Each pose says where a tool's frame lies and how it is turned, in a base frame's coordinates. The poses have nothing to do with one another.
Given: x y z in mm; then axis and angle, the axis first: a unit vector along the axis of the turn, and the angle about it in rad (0 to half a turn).
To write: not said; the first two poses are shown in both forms.
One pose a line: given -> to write
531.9 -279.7 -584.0 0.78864 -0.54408 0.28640 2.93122 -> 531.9 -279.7 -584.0 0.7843 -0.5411 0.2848 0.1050
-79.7 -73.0 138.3 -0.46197 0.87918 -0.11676 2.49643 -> -79.7 -73.0 138.3 -0.4381 0.8338 -0.1107 0.3170
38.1 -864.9 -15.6 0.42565 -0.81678 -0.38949 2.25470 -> 38.1 -864.9 -15.6 0.3845 -0.7378 -0.3518 0.4291
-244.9 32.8 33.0 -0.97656 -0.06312 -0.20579 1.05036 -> -244.9 32.8 33.0 -0.4896 -0.0316 -0.1032 0.8652
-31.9 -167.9 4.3 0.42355 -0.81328 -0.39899 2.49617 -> -31.9 -167.9 4.3 0.4017 -0.7713 -0.3784 0.3171
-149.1 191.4 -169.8 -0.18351 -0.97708 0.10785 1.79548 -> -149.1 191.4 -169.8 -0.1435 -0.7640 0.0843 0.6234
